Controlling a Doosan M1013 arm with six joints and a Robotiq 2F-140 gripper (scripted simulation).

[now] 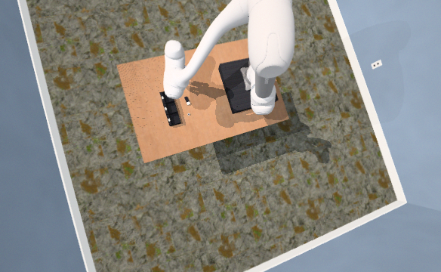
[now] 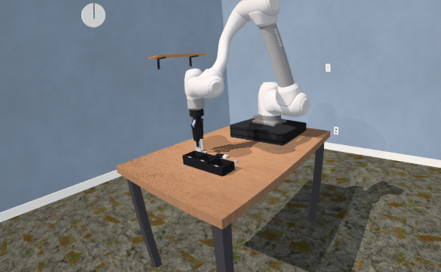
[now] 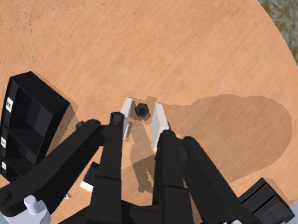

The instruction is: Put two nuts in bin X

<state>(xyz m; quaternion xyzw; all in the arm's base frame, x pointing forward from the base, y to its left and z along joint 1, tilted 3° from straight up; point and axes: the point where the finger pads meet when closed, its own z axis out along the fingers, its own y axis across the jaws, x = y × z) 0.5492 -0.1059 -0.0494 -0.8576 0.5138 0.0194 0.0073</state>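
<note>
Right now my hand is 40 mm to the right of the white piece and 30 mm above it. Also, from my hand: pale nut (10 mm ahead, 260 mm to the left, 30 mm below); then black bin row (120 mm ahead, 180 mm to the left, 20 mm below).
</note>
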